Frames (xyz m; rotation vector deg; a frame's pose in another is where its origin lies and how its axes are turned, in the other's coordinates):
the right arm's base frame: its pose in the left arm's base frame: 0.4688 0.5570 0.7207 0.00 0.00 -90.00
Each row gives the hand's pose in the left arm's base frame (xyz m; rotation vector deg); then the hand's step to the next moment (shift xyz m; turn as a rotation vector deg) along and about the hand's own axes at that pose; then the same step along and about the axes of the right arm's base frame.
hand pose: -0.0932 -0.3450 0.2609 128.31 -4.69 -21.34
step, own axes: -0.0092 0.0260 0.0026 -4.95 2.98 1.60
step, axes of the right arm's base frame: 0.0170 -0.0078 0.0205 2.20 -4.99 2.49
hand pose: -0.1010 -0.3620 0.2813 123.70 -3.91 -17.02
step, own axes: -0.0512 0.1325 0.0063 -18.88 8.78 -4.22
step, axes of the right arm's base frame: 0.0725 -0.0428 0.1146 -1.41 -16.74 13.00
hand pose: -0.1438 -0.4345 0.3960 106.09 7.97 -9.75
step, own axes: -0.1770 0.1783 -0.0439 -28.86 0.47 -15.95
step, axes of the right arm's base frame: 0.0097 -0.1392 0.2135 -14.93 -27.53 10.32
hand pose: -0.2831 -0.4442 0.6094 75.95 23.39 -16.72
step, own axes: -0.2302 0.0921 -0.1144 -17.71 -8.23 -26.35
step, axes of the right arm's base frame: -0.1263 -0.1799 0.1620 -23.40 -22.58 -4.24
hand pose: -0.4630 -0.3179 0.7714 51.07 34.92 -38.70
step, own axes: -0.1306 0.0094 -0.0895 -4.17 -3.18 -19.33
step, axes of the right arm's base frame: -0.1155 -0.0939 0.0546 -16.08 -8.80 -8.06
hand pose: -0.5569 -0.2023 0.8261 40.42 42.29 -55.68
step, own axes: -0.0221 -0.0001 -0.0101 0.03 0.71 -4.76
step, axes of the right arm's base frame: -0.0182 -0.0106 0.0122 -4.06 -0.43 -2.55
